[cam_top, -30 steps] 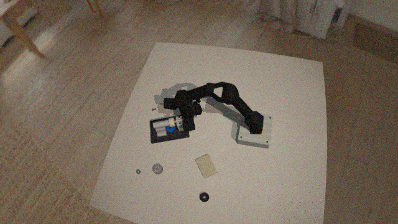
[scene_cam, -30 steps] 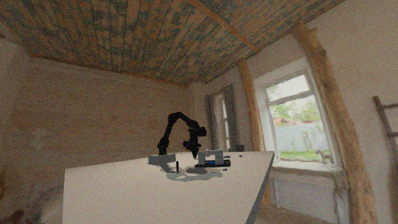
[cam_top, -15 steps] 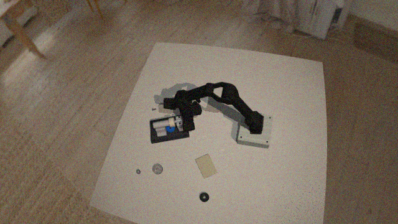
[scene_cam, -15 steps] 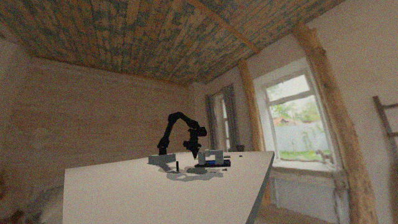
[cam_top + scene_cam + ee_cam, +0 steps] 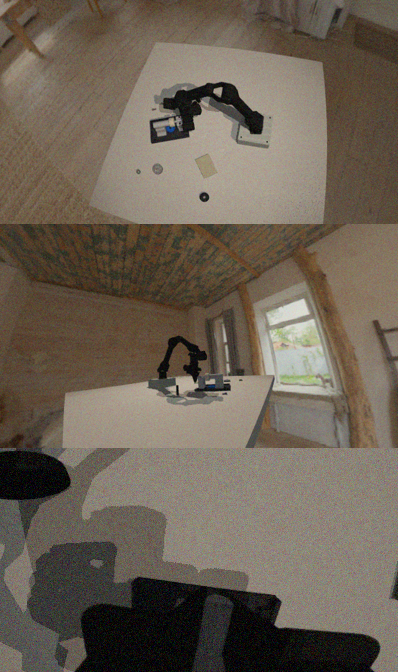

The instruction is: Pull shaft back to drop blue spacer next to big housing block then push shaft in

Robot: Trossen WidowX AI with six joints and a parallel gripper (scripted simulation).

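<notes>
Now: gripper tip 120 mm short of the blue spacer, 30 mm above it and 20 mm to the right of it. Round my gripper tip: tan card (250 mm to the left, 100 mm behind, 40 mm below); small screw (240 mm ahead, 110 mm to the right, 40 mm below).
</notes>
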